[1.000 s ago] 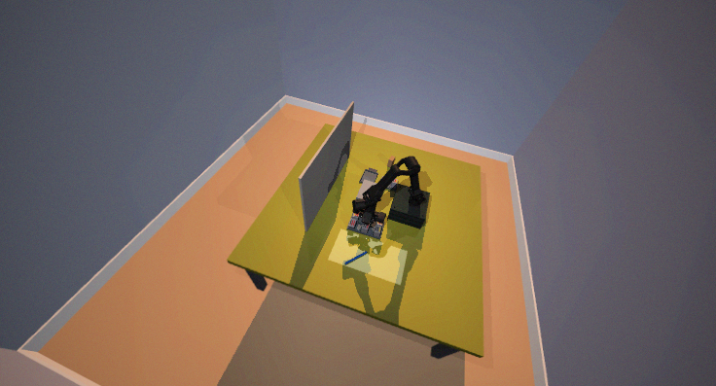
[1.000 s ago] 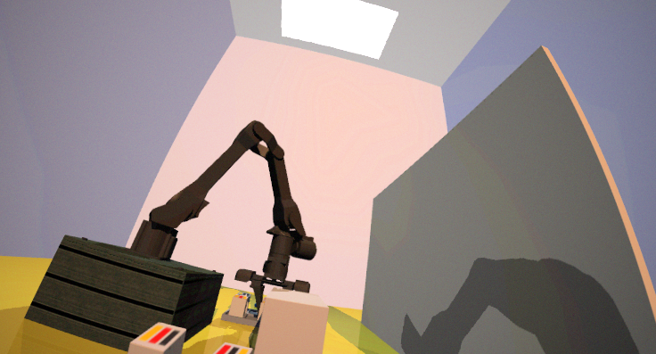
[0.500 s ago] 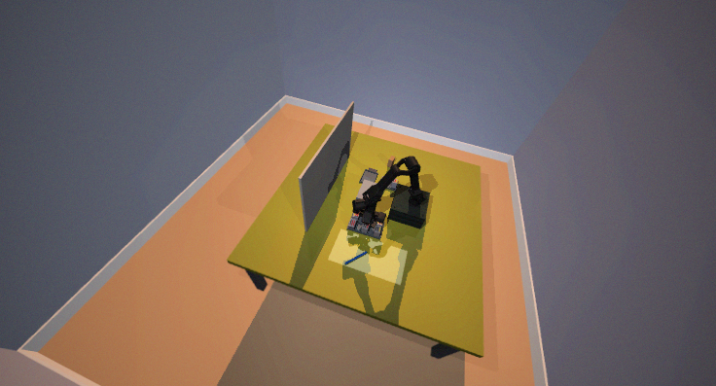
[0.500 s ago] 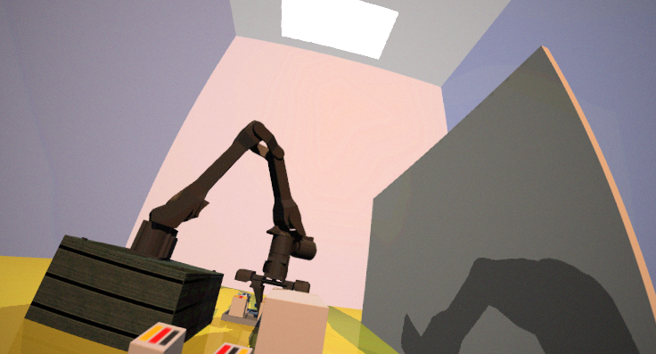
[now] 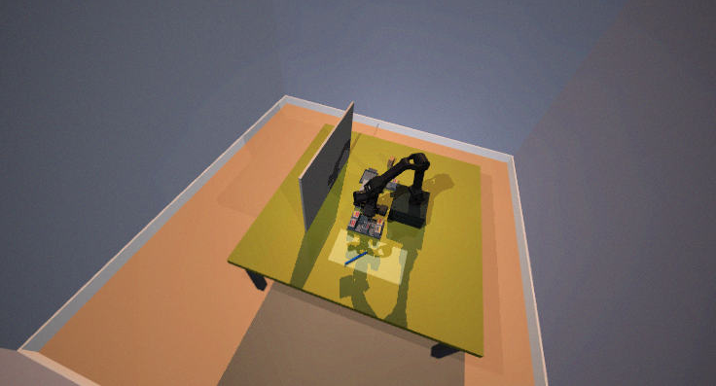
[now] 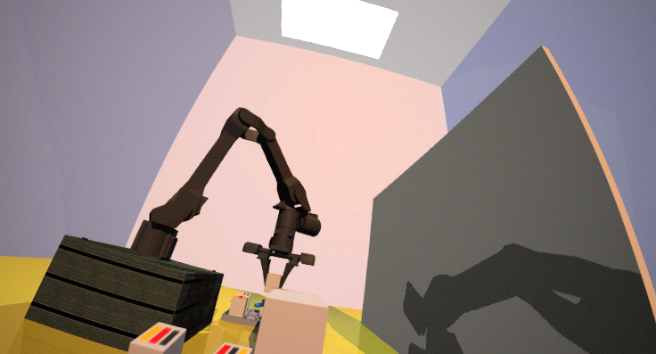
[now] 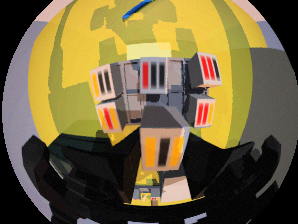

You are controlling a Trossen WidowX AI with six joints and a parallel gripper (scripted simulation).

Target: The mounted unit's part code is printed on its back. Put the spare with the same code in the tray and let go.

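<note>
The grey tray is 370 mm to the right of my gripper tip, 80 mm below it and 30 mm ahead of it. The rest, counted from my gripper tip: spare 60 mm to the left, 50 mm below, 10 mm ahead; mounted unit 160 mm to the right, 40 mm below, 30 mm ahead; grey upright panel 270 mm ahead, 210 mm to the right, 140 mm above.
</note>
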